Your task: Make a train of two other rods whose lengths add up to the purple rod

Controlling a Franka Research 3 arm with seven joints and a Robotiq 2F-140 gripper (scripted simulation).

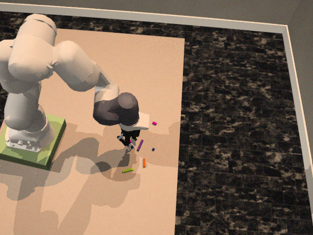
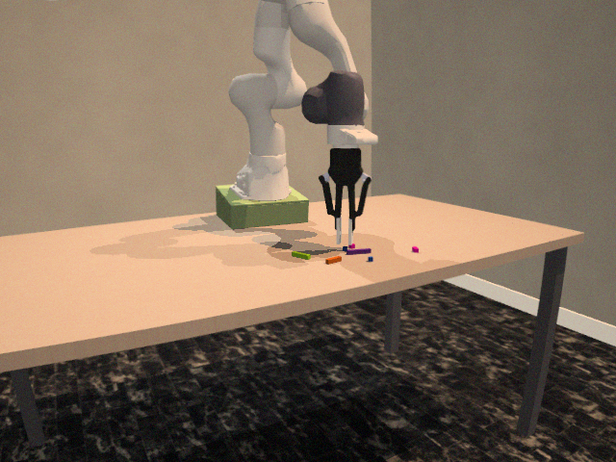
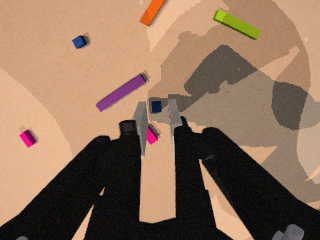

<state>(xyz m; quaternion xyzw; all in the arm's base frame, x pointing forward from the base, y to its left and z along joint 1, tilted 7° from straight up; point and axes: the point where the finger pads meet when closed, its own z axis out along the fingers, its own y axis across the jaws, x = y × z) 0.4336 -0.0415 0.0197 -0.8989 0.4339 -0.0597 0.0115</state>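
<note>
The purple rod lies 4 cm ahead of my hand, 1 cm to the left of it and 5 cm below it. The rest, counted from my hand: orange rod: 6 cm ahead, 9 cm to the right, 5 cm below; lime rod: 2 cm behind, 12 cm to the right, 5 cm below.
</note>
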